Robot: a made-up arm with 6 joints.
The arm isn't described. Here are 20 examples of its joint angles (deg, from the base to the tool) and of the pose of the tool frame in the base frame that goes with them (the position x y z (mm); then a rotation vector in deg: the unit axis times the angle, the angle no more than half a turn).
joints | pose
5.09 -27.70 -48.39 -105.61 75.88 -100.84 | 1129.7 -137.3 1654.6 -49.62 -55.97 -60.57
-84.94 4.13 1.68 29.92 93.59 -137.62 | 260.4 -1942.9 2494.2 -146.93 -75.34 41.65
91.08 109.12 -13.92 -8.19 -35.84 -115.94 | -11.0 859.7 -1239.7 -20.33 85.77 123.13
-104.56 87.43 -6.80 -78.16 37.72 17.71 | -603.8 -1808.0 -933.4 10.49 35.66 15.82
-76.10 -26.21 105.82 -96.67 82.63 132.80 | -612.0 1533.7 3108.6 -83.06 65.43 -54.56
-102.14 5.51 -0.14 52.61 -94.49 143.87 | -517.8 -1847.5 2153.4 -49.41 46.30 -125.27
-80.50 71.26 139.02 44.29 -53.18 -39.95 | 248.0 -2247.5 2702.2 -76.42 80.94 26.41
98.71 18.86 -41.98 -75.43 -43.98 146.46 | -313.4 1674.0 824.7 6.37 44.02 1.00
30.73 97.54 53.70 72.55 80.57 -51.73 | 2609.5 1662.3 -467.7 59.38 84.42 -63.79
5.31 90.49 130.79 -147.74 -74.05 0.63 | 2768.6 253.8 1923.3 14.70 149.92 -37.21
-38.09 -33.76 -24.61 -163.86 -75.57 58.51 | 679.0 -583.0 2551.9 -134.60 -113.10 25.47
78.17 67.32 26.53 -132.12 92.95 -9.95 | 793.0 2783.8 322.6 -67.30 -2.93 76.75
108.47 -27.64 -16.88 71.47 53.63 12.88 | -416.3 1003.4 2590.8 101.25 61.70 54.40
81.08 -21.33 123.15 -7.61 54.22 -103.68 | -248.5 -1871.0 2850.3 -14.81 94.71 130.22
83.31 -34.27 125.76 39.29 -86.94 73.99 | -115.6 -2120.3 2434.2 160.92 1.51 -60.34
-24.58 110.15 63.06 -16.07 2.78 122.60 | 2741.6 -1285.8 -942.8 20.51 -47.13 -92.56
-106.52 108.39 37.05 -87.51 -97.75 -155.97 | -592.0 -2349.8 -1127.4 107.52 -55.34 -103.89
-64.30 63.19 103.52 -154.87 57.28 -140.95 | 1105.7 -2635.9 2533.7 -30.66 95.29 123.04
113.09 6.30 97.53 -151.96 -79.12 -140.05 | 15.1 23.4 3751.1 -95.04 -39.00 -39.48
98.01 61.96 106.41 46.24 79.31 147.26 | -451.9 2488.7 2728.3 -104.37 76.65 -21.49
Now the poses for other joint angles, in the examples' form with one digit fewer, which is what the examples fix.
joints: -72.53 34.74 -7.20 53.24 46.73 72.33
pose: 832 -2405 1040 27.5 -89.2 -86.0
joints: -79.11 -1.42 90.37 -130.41 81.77 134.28
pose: -191 -102 3814 -75.1 65.1 2.9
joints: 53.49 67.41 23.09 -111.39 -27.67 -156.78
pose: 1812 2438 314 60.3 5.3 -21.0
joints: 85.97 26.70 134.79 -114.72 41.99 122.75
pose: 201 217 3605 -111.5 -100.6 37.4
